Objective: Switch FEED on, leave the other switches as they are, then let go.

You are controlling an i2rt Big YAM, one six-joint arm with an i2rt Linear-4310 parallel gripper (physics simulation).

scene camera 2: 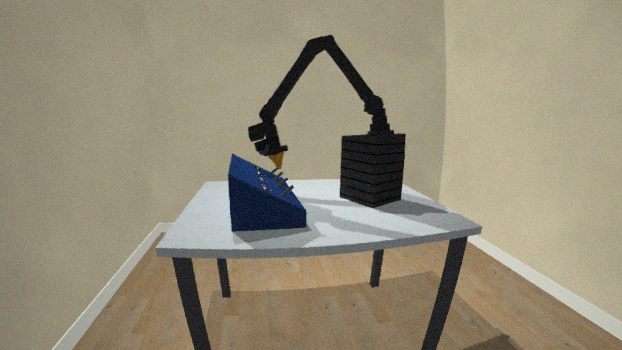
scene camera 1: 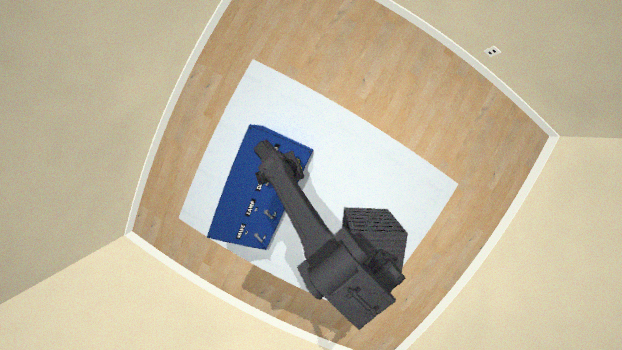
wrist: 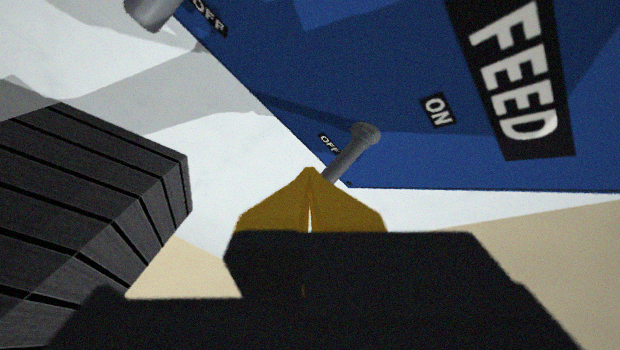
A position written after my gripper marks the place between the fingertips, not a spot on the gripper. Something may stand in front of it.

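Note:
Feed lever (wrist: 353,150) visible. My gripper (wrist: 309,174) likewise.

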